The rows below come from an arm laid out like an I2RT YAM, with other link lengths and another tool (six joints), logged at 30 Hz.
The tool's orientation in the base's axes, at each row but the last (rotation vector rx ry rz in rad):
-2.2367, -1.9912, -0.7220
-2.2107, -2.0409, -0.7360
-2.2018, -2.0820, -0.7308
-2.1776, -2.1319, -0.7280
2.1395, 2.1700, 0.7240
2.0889, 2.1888, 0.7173
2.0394, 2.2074, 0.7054
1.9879, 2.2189, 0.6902
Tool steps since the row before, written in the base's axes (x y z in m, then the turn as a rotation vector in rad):
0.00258, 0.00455, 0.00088, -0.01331, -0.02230, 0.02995
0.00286, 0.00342, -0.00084, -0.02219, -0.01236, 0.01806
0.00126, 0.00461, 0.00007, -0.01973, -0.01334, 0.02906
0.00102, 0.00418, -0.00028, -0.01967, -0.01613, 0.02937
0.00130, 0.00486, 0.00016, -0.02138, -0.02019, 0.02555
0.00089, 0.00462, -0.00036, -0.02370, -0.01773, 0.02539
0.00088, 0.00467, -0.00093, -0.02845, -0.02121, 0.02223
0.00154, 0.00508, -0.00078, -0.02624, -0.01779, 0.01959
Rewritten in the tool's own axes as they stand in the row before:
0.00468, 0.00194, 0.00157, -0.00996, -0.00130, -0.03835
0.00293, 0.00203, 0.00281, -0.00527, -0.01439, -0.02714
0.00434, 0.00072, 0.00186, -0.00237, -0.00869, -0.03648
0.00382, 0.00057, 0.00192, -0.00490, -0.00833, -0.03763
0.00457, 0.00109, 0.00180, -0.00982, -0.01103, -0.03605
0.00421, 0.00067, 0.00202, -0.00730, -0.01329, -0.03593
0.00411, 0.00059, 0.00249, -0.01086, -0.01894, -0.03573
0.00446, 0.00140, 0.00263, -0.00853, -0.01772, -0.03166

